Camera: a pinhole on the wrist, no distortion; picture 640 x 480 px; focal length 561.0 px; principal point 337.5 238.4 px. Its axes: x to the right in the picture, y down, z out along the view. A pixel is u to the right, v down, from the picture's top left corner.
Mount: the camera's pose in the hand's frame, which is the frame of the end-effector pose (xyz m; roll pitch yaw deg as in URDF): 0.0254 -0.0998 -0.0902 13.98 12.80 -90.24
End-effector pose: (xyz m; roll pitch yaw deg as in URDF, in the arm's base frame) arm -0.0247 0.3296 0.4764 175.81 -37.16 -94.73
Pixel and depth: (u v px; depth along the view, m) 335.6 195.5 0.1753
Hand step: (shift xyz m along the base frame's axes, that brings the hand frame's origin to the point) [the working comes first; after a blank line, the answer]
In the camera's frame: -0.0006 -0.0134 0.1753

0.1277 -0.0364 -0.0839
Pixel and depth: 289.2 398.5 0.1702
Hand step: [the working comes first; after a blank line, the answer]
In the camera's frame: -0.0147 0.0486 0.1702

0.1110 -0.0915 -0.0563
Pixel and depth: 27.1 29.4 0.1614
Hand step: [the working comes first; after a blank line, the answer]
In the camera's frame: -0.0893 -0.0601 0.1614

0.0397 0.0109 -0.1000
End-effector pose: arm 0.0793 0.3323 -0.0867 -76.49 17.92 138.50
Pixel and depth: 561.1 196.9 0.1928
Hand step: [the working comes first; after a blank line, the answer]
In the camera's frame: 0.0768 -0.0143 0.1928

-0.0398 0.0090 0.2260
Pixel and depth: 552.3 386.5 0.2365
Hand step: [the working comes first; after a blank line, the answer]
In the camera's frame: 0.0906 0.0624 0.2365

-0.1264 0.0210 0.2440
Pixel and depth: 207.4 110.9 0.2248
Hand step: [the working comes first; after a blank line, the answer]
In the camera's frame: -0.0521 -0.0511 0.2248

-0.0358 -0.0974 0.1383
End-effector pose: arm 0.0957 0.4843 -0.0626 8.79 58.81 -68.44
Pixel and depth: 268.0 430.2 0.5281
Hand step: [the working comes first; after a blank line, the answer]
In the camera's frame: -0.0654 0.1806 0.5281

-0.0617 -0.4666 0.1639
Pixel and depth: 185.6 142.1 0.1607
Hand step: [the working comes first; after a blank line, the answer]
In the camera's frame: -0.0435 -0.0276 0.1607

-0.0839 -0.0572 0.0605
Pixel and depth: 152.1 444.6 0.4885
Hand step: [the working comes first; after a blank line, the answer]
In the camera's frame: -0.1614 0.1796 0.4885

0.0361 -0.4324 0.1559
